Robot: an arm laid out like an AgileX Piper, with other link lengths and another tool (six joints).
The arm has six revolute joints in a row. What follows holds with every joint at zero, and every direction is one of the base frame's. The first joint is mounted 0.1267 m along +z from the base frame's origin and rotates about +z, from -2.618 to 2.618 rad. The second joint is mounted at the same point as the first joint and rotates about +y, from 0 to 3.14 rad. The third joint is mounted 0.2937 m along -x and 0.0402 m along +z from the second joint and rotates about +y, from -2.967 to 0 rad. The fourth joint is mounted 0.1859 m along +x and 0.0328 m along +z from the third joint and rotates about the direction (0.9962, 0, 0.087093), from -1.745 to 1.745 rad. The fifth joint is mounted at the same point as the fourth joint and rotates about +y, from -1.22 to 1.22 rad. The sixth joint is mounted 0.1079 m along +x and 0.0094 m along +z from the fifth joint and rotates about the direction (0.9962, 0, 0.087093), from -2.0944 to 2.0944 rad. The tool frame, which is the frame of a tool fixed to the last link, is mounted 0.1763 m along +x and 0.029 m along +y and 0.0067 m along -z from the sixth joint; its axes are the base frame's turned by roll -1.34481, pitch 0.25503 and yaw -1.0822 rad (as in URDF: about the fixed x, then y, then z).
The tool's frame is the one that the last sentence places.
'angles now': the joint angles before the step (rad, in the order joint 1, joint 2, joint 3, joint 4, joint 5, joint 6). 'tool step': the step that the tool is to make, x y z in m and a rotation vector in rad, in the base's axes. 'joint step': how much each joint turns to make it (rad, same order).
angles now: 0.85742, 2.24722, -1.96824, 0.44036, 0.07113, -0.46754
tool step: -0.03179, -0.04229, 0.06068, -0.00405, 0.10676, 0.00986
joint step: -0.03956, -0.20007, -0.00110, -0.14616, 0.27898, 0.22140
